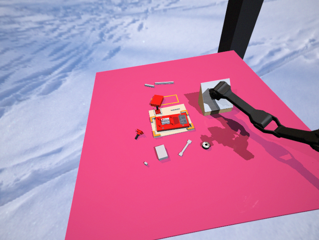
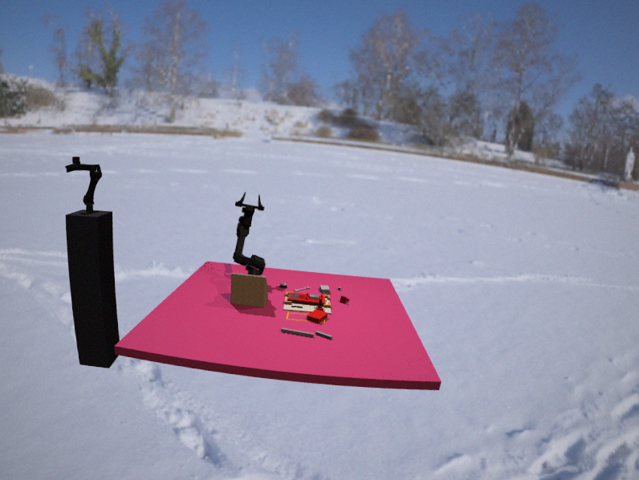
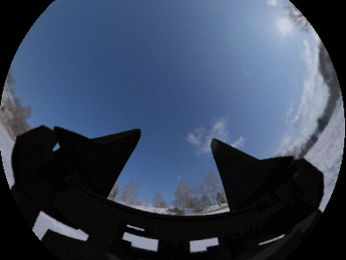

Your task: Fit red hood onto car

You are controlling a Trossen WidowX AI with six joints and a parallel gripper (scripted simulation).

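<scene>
The red hood lies 730 mm to the right of my gripper tip, 500 mm below it and 400 mm ahead of it. From my gripper tip the other things lie so: wheel: 510 mm below, 290 mm to the right, 240 mm ahead; then grey engine block: 510 mm to the right, 500 mm below, 400 mm ahead; then beige jig: 530 mm to the right, 510 mm below, 370 mm ahead.
</scene>
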